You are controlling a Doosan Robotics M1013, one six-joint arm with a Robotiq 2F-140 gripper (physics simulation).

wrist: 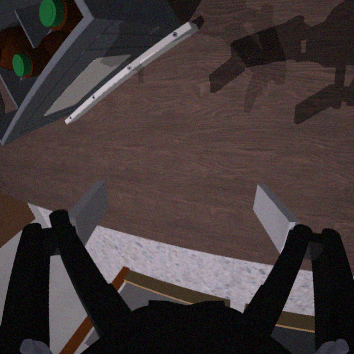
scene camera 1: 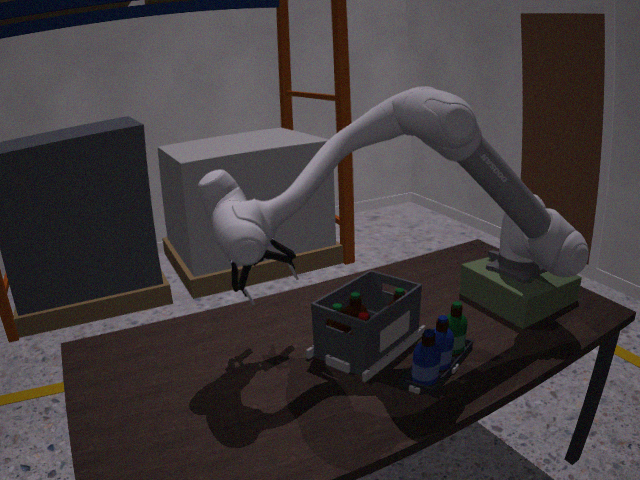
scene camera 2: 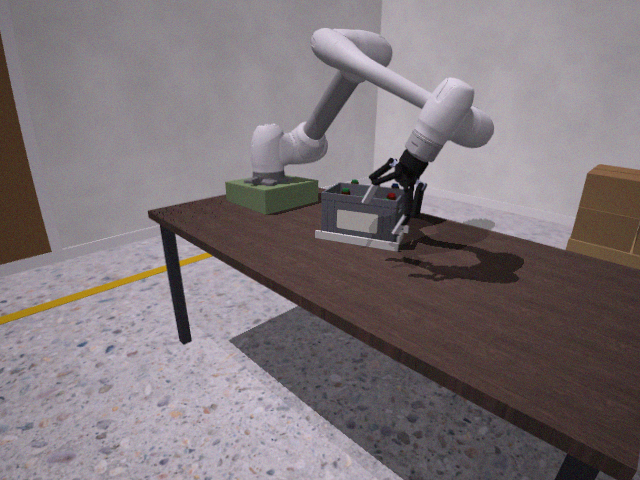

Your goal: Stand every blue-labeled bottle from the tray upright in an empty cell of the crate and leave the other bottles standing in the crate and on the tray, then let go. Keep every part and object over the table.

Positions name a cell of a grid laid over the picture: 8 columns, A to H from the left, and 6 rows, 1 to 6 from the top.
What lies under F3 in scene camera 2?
My gripper.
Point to a green bottle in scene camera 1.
F5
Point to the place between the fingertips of my gripper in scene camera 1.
At D4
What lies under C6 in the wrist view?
My gripper.
